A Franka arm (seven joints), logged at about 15 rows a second.
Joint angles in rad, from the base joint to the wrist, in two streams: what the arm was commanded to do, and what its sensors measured. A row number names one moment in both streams.
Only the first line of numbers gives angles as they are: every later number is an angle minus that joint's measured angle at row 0.
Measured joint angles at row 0: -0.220 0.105 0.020 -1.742 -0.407 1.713 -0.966
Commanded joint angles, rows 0 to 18: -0.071 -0.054 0.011 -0.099 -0.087 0.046 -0.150; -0.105 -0.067 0.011 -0.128 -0.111 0.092 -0.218; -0.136 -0.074 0.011 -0.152 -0.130 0.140 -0.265; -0.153 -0.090 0.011 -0.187 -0.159 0.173 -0.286; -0.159 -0.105 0.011 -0.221 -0.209 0.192 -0.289; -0.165 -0.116 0.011 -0.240 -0.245 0.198 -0.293; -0.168 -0.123 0.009 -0.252 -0.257 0.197 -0.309; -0.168 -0.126 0.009 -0.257 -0.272 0.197 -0.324; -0.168 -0.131 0.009 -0.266 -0.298 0.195 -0.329; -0.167 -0.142 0.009 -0.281 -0.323 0.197 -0.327; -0.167 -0.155 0.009 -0.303 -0.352 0.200 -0.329; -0.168 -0.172 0.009 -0.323 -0.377 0.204 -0.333; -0.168 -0.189 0.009 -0.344 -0.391 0.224 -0.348; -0.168 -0.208 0.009 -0.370 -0.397 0.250 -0.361; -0.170 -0.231 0.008 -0.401 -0.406 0.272 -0.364; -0.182 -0.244 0.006 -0.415 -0.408 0.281 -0.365; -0.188 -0.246 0.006 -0.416 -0.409 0.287 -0.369; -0.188 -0.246 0.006 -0.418 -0.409 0.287 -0.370; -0.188 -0.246 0.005 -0.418 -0.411 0.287 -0.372
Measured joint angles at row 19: -0.170 -0.210 -0.002 -0.376 -0.389 0.256 -0.354
